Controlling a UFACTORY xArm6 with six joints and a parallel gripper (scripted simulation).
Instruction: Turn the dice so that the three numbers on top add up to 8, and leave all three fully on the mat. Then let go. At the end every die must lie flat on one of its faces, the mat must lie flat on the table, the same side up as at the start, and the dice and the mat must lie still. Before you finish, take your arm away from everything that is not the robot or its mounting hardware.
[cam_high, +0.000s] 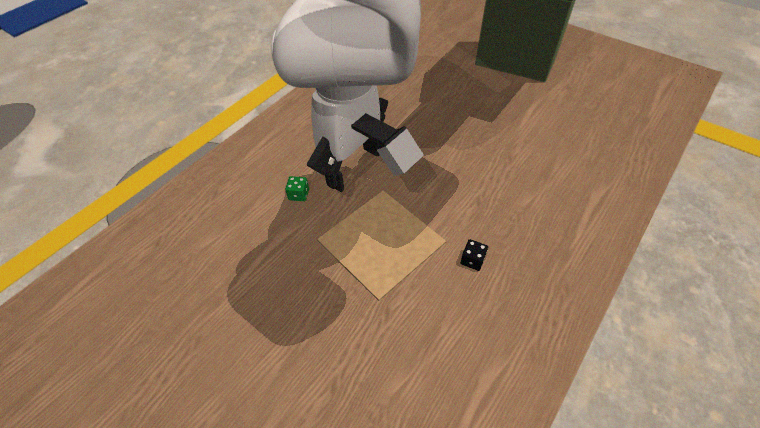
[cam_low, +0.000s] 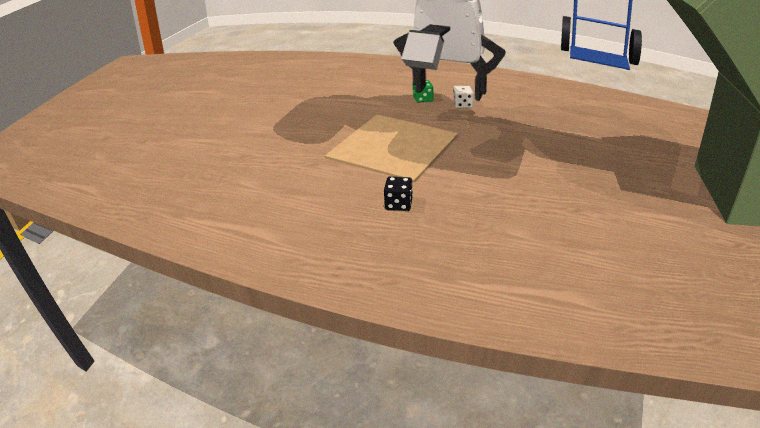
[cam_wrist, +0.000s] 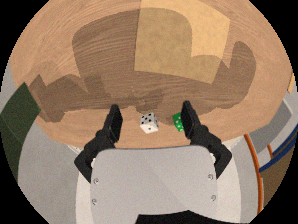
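Right now the black die is 2 cm behind my hand, 22 cm to the left of it and 4 cm below it. From my hand the other things lie so: tan mat (5 cm ahead, 10 cm to the left, 6 cm below); then white die (7 cm to the right, 4 cm below); then green die (7 cm ahead, 6 cm to the right, 4 cm below).
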